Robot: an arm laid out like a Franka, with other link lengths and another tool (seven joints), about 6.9 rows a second.
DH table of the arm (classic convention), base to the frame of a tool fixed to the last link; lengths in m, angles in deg. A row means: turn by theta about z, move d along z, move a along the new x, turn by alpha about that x. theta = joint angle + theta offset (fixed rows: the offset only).
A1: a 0  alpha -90  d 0.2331  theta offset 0
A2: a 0  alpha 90  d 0  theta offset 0
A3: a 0.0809  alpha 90  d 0.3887  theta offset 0
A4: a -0.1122  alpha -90  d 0  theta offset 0
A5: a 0  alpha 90  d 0.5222  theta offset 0
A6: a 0.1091  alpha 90  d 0  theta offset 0
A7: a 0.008  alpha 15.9  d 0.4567  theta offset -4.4
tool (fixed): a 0  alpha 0  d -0.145  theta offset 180
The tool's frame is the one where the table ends.
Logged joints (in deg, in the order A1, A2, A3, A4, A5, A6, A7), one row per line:
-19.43 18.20 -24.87 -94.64 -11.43 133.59 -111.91
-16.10 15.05 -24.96 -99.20 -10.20 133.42 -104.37
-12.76 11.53 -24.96 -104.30 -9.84 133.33 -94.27
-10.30 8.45 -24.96 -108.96 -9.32 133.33 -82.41
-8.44 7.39 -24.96 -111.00 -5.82 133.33 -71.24
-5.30 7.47 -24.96 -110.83 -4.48 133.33 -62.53
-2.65 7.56 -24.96 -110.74 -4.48 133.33 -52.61
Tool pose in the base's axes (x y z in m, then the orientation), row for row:
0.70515 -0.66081 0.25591 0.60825 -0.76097 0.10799 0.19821
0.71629 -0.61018 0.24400 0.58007 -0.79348 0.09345 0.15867
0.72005 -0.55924 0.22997 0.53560 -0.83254 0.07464 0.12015
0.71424 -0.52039 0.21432 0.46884 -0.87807 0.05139 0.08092
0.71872 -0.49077 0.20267 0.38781 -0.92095 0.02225 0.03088
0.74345 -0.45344 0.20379 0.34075 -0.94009 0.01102 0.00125
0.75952 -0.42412 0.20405 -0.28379 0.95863 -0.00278 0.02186
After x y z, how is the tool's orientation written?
As a quaternion, x y z w.
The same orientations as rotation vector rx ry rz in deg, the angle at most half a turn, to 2 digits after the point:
97.51 -122.00 17.31
95.02 -129.98 15.31
89.67 -139.38 12.50
80.30 -150.39 8.80
68.47 -162.59 3.93
61.29 -169.08 1.98
-50.38 170.19 -0.49

